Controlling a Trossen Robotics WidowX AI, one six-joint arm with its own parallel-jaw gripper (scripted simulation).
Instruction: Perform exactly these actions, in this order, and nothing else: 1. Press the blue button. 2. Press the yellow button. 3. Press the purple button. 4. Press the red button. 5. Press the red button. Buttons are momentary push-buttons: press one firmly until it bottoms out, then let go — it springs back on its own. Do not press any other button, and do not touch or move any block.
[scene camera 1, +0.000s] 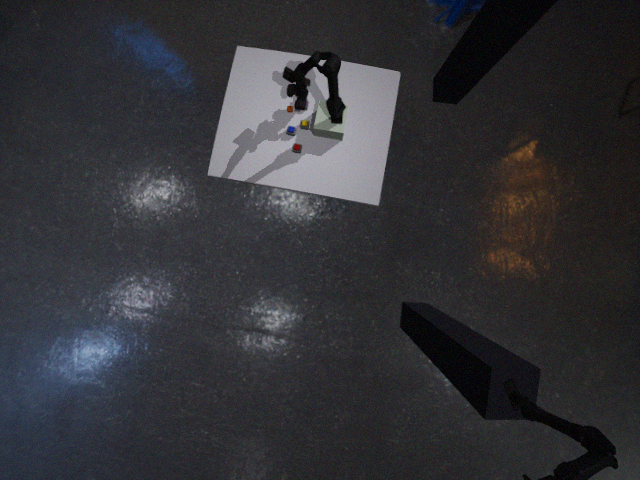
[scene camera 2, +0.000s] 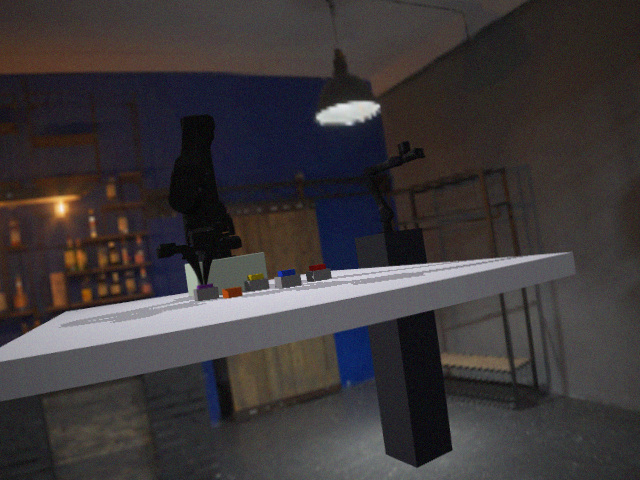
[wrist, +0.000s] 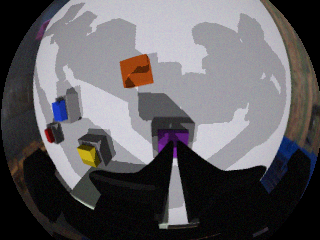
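The gripper (scene camera 2: 204, 284) can also be seen in the wrist view, where it appears at its own spot, the gripper (wrist: 174, 144). An orange block (wrist: 137, 71) is visible too.
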